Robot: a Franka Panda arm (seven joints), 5 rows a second.
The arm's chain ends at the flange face. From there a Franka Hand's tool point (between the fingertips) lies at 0.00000 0.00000 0.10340 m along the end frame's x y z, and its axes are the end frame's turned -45 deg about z.
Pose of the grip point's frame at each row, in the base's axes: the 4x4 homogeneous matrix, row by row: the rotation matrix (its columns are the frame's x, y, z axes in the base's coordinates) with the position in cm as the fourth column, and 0 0 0 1 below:
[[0.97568 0.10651 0.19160 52.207], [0.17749 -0.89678 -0.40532 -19.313], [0.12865 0.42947 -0.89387 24.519], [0 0 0 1]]
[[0.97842 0.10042 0.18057 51.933], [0.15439 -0.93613 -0.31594 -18.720], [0.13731 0.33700 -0.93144 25.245], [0 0 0 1]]
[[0.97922 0.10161 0.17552 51.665], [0.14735 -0.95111 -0.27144 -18.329], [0.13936 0.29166 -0.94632 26.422], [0 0 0 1]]
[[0.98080 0.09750 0.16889 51.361], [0.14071 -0.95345 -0.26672 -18.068], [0.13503 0.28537 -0.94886 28.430], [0 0 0 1]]
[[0.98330 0.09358 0.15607 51.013], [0.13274 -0.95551 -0.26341 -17.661], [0.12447 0.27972 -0.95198 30.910], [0 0 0 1]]
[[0.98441 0.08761 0.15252 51.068], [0.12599 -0.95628 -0.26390 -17.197], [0.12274 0.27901 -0.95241 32.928], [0 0 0 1]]
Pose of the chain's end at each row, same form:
[[0.76522 -0.61460 0.19160 50.226], [-0.50861 -0.75962 -0.40532 -15.122], [0.39465 0.21271 -0.89387 33.762], [0 0 0 1]]
[[0.76286 -0.62084 0.18057 50.066], [-0.55277 -0.77111 -0.31594 -15.453], [0.33539 0.14120 -0.93144 34.876], [0 0 0 1]]
[[0.76426 -0.62056 0.17552 49.850], [-0.56834 -0.77673 -0.27144 -15.522], [0.30478 0.10769 -0.94632 36.207], [0 0 0 1]]
[[0.76247 -0.62459 0.16889 49.615], [-0.57469 -0.77369 -0.26672 -15.310], [0.29727 0.10631 -0.94886 38.241], [0 0 0 1]]
[[0.76147 -0.62913 0.15607 49.399], [-0.58179 -0.76951 -0.26341 -14.937], [0.28581 0.10978 -0.95198 40.753], [0 0 0 1]]
[[0.75803 -0.63413 0.15252 49.491], [-0.58710 -0.76528 -0.26390 -14.468], [0.28408 0.11050 -0.95241 42.776], [0 0 0 1]]

